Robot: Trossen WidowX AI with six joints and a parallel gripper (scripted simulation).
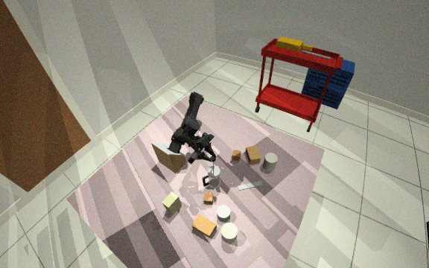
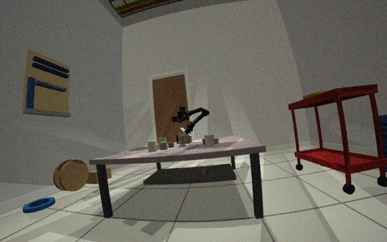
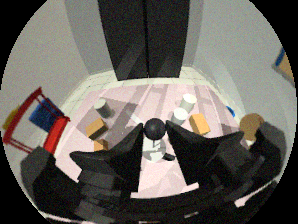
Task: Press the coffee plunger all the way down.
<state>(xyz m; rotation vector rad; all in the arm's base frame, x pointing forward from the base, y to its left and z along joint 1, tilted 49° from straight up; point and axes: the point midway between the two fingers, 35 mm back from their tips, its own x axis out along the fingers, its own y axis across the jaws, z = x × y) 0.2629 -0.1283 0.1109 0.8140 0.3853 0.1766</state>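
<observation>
The coffee press lies 130 mm below my gripper tip, 20 mm behind it and 10 mm to the right of it. From my gripper tip the other things lie so: flat grey bar: 260 mm below, 190 mm ahead, 90 mm to the left; then pale yellow block: 260 mm to the right, 200 mm below, 130 mm behind.
</observation>
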